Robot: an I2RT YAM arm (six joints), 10 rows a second.
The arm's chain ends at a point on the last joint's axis. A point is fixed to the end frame.
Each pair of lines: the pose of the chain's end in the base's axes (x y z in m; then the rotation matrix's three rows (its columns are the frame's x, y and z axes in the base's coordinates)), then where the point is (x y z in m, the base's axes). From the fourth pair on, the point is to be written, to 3 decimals.
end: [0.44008, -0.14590, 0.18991], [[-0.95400, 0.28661, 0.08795], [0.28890, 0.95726, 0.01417], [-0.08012, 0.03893, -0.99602]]
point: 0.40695 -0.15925 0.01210
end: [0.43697, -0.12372, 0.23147], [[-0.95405, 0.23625, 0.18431], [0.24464, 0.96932, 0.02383], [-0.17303, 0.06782, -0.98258]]
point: 0.42207 -0.13760 0.05125
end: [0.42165, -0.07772, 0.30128], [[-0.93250, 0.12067, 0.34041], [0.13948, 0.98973, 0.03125], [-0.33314, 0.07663, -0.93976]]
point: 0.43819 -0.09532 0.12153
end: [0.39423, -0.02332, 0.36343], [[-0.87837, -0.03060, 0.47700], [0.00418, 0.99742, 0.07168], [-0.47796, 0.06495, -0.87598]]
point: 0.441 -0.040 0.189
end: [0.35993, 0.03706, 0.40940], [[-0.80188, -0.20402, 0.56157], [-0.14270, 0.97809, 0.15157], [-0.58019, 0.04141, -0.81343]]
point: 0.430 0.029 0.242
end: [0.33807, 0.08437, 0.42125], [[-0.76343, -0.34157, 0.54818], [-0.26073, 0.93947, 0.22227], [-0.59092, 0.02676, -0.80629]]
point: 0.411 0.085 0.255
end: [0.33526, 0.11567, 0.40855], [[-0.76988, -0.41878, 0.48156], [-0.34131, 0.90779, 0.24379], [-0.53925, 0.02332, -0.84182]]
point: 0.399 0.117 0.239
